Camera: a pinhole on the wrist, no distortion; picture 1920 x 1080 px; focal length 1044.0 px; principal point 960.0 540.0 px. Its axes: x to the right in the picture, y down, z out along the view. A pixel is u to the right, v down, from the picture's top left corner.
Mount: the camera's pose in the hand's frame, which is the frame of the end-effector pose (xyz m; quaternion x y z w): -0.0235 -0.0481 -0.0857 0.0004 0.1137 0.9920 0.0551
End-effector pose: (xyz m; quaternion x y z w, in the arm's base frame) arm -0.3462 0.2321 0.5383 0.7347 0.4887 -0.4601 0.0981
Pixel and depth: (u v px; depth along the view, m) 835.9 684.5 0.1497
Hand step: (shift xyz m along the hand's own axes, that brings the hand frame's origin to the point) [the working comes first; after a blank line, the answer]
In the camera's frame: -0.0178 0.0207 0.1497

-0.0061 -0.0363 0.0650
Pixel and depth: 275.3 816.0 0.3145
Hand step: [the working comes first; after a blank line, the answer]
In the camera's frame: -0.2063 0.0831 0.3145

0.1766 -0.0802 0.2418
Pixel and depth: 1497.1 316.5 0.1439
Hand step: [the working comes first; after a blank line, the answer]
In the camera's frame: 0.0740 -0.0308 0.1439

-0.0918 0.0223 0.0467
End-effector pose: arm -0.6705 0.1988 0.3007 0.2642 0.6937 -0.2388 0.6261
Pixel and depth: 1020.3 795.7 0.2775
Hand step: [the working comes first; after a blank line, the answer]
In the camera's frame: 0.0160 0.0680 0.2775

-0.0432 -0.0496 0.1998
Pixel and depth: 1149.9 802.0 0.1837
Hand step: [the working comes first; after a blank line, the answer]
In the camera's frame: 0.0334 0.0461 0.1837

-0.0593 -0.0476 0.1033
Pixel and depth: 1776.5 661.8 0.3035
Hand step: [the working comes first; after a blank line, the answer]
In the camera's frame: 0.2374 0.0354 0.3035

-0.2592 0.0120 0.2152
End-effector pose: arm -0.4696 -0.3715 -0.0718 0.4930 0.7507 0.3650 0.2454
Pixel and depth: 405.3 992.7 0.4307
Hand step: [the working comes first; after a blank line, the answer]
In the camera's frame: -0.2288 0.1868 0.4307

0.1893 -0.1568 0.3787
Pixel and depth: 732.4 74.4 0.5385
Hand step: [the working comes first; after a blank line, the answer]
In the camera's frame: -0.1174 -0.2402 0.5385

0.1266 0.2930 0.3861
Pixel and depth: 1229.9 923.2 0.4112
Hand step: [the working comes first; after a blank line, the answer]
In the camera's frame: 0.1063 0.1509 0.4112

-0.1402 -0.0898 0.3477
